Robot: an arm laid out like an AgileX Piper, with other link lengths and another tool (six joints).
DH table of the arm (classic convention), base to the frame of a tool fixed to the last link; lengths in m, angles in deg. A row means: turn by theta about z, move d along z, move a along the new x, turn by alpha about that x. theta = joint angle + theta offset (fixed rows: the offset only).
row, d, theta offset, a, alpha
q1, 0.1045, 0, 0, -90
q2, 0, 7.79, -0.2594, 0
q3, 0, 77.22, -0.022, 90
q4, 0.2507, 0, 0, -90
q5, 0, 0, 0, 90
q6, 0.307, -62, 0.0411, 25.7
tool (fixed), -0.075, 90, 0, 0
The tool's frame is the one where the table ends.
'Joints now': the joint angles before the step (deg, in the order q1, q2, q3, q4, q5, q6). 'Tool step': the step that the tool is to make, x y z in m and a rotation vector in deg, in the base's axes. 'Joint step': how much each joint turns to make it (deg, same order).
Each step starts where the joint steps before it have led.
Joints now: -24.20, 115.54, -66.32, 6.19, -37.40, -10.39
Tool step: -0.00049, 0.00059, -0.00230, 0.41, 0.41, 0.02
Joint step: 0.00, 0.00, 0.00, 0.00, 0.56, 0.17
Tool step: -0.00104, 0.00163, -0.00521, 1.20, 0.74, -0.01
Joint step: 0.00, 0.00, 0.00, 0.01, 1.22, 0.70
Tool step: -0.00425, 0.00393, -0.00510, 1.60, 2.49, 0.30
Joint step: 0.00, -1.14, 0.00, -0.01, 4.10, 0.14
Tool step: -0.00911, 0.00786, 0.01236, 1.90, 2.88, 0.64
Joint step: 0.00, -4.43, -0.01, 0.01, 7.89, -0.01
